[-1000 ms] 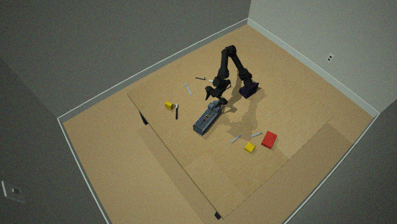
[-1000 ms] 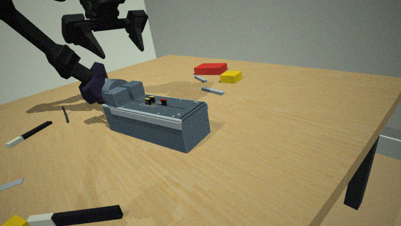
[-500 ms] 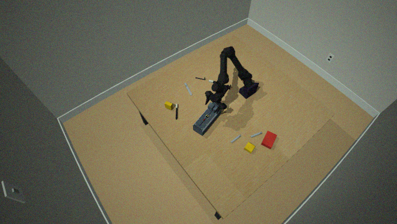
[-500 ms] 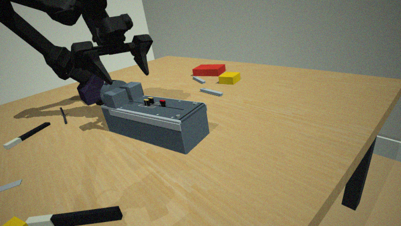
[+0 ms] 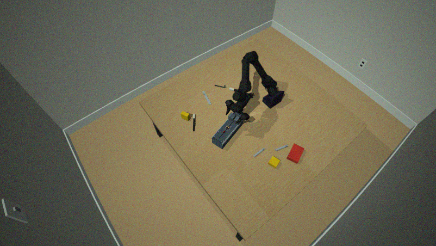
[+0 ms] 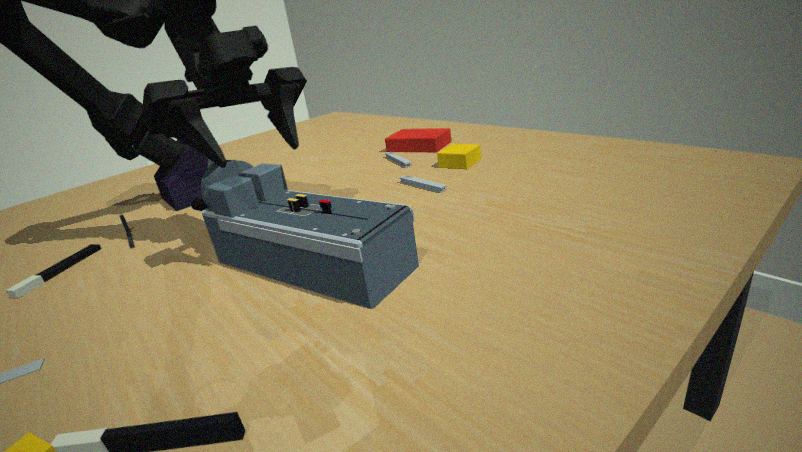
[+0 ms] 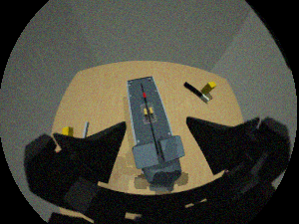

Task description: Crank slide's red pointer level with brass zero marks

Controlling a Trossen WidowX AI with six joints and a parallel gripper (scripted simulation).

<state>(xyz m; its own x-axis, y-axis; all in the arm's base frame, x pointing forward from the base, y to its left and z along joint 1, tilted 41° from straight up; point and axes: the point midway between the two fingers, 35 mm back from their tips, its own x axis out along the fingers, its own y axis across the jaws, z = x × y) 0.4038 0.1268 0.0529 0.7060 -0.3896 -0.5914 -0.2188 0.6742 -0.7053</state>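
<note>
The dark crank handle is 130 mm behind my gripper tip, 60 mm to the right of it and 80 mm below it. From my gripper tip the other things lie so: red pointer (70 mm ahead, 30 mm to the left, 60 mm below); red block (290 mm behind, 400 mm to the left, 120 mm below); grey bar (350 mm to the right, 140 mm below).
</note>
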